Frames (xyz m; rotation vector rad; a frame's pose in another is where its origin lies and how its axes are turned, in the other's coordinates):
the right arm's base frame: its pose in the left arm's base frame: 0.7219 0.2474 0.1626 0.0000 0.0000 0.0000
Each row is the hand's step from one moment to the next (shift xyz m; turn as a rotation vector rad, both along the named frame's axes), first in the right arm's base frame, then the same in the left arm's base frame.
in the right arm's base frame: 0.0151 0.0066 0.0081 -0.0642 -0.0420 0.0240
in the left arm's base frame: 0.0151 0.0066 0.0081 -0.0642 -0.0420 0.0240
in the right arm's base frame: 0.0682 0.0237 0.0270 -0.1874 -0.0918 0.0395
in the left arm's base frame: 0.0682 0.0237 0.0270 -0.1874 -0.0918 0.0395
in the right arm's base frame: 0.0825 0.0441 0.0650 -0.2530 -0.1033 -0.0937
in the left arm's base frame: 0.0825 0.0441 0.0650 -0.2530 -0.1033 -0.0937
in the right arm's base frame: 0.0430 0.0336 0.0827 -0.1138 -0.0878 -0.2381
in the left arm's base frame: 0.0430 0.0336 0.0827 -0.1138 -0.0878 -0.2381
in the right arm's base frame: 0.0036 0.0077 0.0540 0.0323 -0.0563 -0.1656
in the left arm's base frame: 0.0036 0.0077 0.0540 0.0323 -0.0563 -0.1656
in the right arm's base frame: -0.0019 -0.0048 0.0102 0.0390 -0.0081 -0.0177
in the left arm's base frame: -0.0019 -0.0048 0.0102 0.0390 -0.0081 -0.0177
